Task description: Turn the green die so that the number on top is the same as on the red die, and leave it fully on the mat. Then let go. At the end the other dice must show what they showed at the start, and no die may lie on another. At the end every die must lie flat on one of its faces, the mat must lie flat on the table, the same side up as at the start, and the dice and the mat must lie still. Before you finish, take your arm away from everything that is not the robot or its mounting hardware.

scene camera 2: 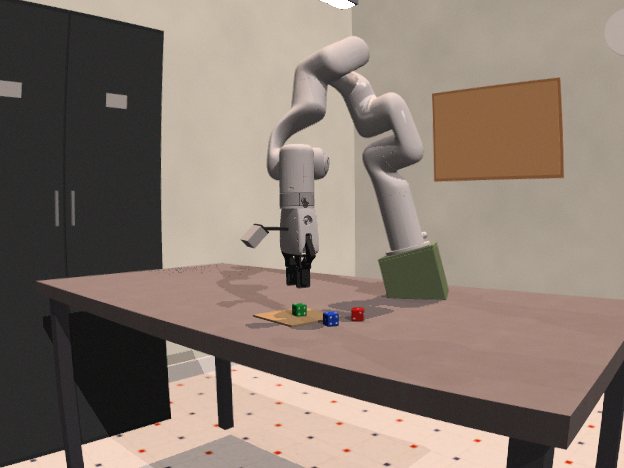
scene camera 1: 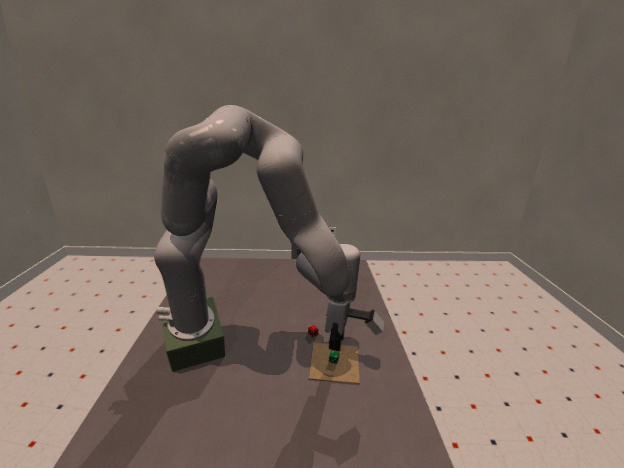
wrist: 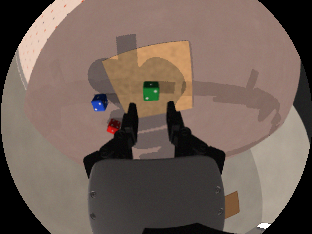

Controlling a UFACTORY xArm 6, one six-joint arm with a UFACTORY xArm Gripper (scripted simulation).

Note:
In view: the gripper (scene camera 2: 298, 286) and a mat (scene camera 1: 346, 370).
The mat also shows in scene camera 2 (scene camera 2: 284, 317) and in the wrist view (wrist: 169, 63). The gripper also shows in scene camera 1 (scene camera 1: 336, 344) and in the wrist view (wrist: 151, 110).

